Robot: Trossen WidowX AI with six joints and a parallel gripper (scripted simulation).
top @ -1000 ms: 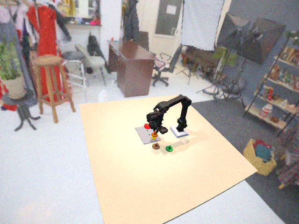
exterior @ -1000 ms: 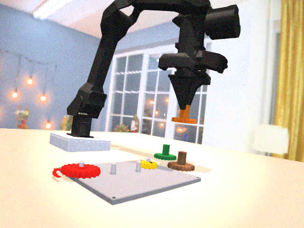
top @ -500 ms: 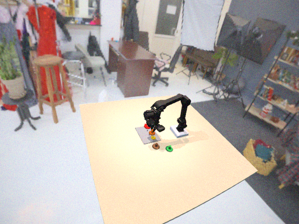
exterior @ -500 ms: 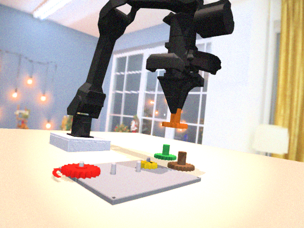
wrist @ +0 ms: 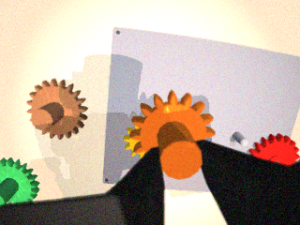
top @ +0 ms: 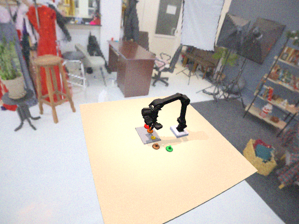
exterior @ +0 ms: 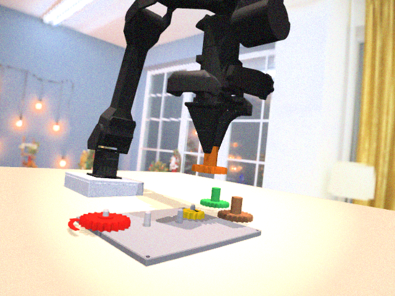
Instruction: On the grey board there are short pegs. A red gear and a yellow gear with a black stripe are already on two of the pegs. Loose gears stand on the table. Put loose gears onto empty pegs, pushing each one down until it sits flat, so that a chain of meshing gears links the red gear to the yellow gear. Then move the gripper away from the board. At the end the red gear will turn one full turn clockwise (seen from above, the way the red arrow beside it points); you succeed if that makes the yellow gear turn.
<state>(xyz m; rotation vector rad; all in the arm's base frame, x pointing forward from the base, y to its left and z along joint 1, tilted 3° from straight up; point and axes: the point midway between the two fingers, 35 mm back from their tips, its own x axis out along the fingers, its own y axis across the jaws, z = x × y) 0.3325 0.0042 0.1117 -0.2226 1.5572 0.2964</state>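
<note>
Right now my gripper tip is 140 mm to the left of the red gear, 100 mm above it and 40 mm past it. Also, from my gripper tip: orange gear: 10 mm below; then yellow gear: 100 mm below, 40 mm behind, 10 mm to the left; then brown gear: 110 mm to the left, 100 mm below, 20 mm behind.
</note>
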